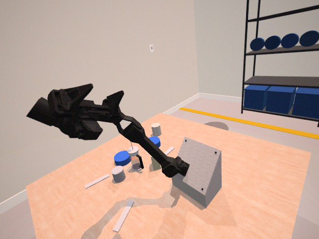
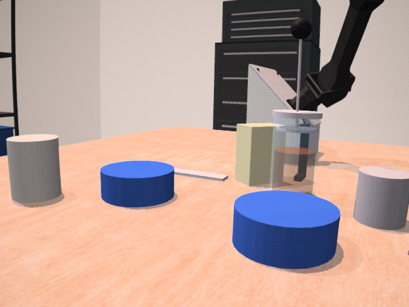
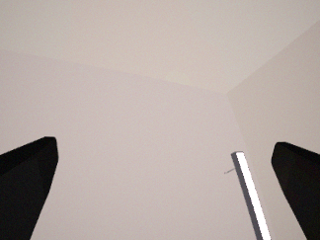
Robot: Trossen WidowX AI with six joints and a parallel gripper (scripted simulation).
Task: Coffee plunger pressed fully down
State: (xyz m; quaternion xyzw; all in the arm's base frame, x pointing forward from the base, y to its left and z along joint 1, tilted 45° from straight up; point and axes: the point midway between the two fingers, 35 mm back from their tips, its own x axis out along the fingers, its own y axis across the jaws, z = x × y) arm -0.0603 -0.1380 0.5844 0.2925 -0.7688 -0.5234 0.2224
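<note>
The glass coffee press lies 52 cm below my gripper tip, 41 cm ahead of it and 22 cm to the right of it. From my gripper tip the other things lie so: pale yellow block 60 cm below, 33 cm ahead, 31 cm to the right.
</note>
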